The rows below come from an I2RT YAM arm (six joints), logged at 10 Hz.
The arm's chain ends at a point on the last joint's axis. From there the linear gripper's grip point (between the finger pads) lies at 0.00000 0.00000 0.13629 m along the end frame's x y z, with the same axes.
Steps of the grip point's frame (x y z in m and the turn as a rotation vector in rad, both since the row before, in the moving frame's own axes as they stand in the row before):
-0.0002 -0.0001 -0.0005 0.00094 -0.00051 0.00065
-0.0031 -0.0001 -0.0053 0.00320 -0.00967 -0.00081
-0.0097 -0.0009 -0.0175 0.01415 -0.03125 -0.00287
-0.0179 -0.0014 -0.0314 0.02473 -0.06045 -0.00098
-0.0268 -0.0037 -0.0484 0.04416 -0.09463 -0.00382
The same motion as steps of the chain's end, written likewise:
-0.0001 0.0000 -0.0005 0.00094 -0.00051 0.00065
-0.0018 0.0003 -0.0053 0.00320 -0.00967 -0.00081
-0.0054 0.0010 -0.0174 0.01415 -0.03125 -0.00287
-0.0097 0.0020 -0.0311 0.02473 -0.06045 -0.00098
-0.0139 0.0023 -0.0477 0.04416 -0.09463 -0.00382

